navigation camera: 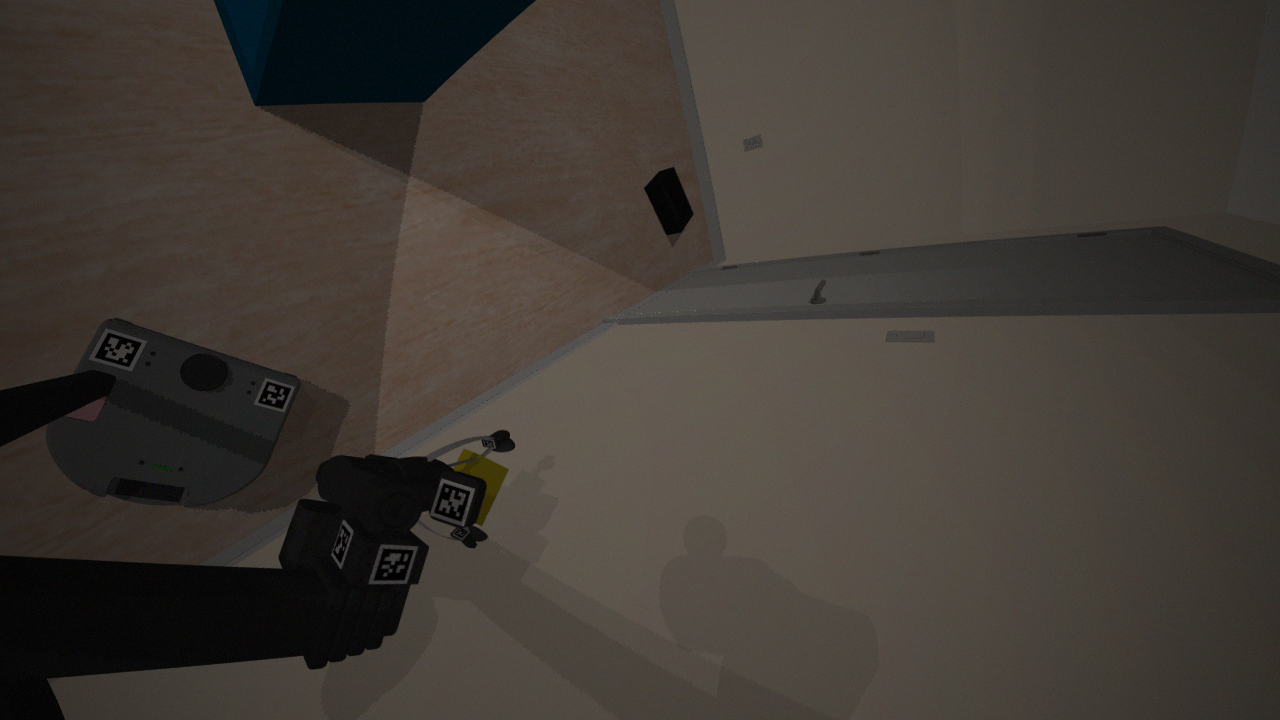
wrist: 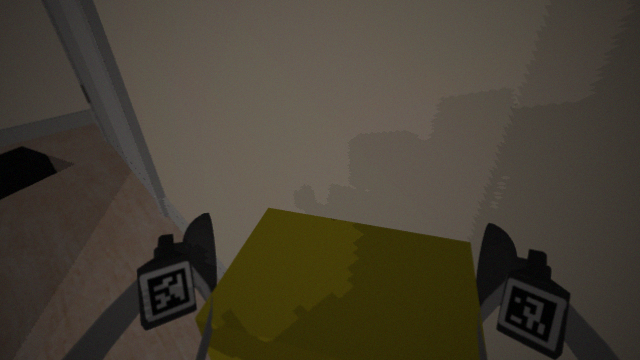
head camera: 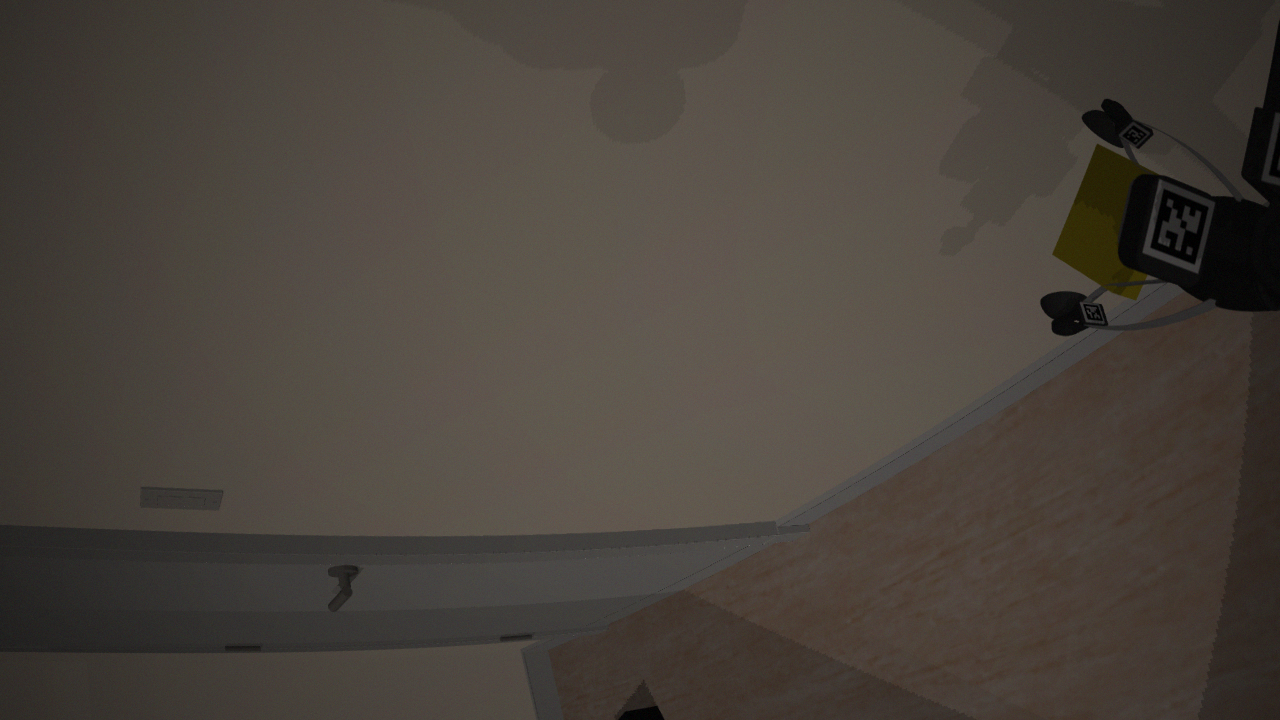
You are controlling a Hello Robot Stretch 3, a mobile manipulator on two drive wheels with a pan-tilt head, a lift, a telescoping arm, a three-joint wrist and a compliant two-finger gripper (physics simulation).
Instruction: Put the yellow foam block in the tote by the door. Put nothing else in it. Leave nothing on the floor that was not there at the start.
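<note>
My gripper is shut on the yellow foam block. The block sits between the two fingertips, off the floor and in front of the wall. A black open-looking box, the tote, stands on the floor near the door, in the corner. In the wrist view it is cut off at the left edge; in the head view a small black part shows at the bottom edge. The block is apart from the tote. The inside of the tote is too dark to see.
A large dark blue piece of furniture stands at the top of the navigation view. My base is on the wood floor at lower left. A wall with a baseboard runs close beside the gripper, with arm shadows on it.
</note>
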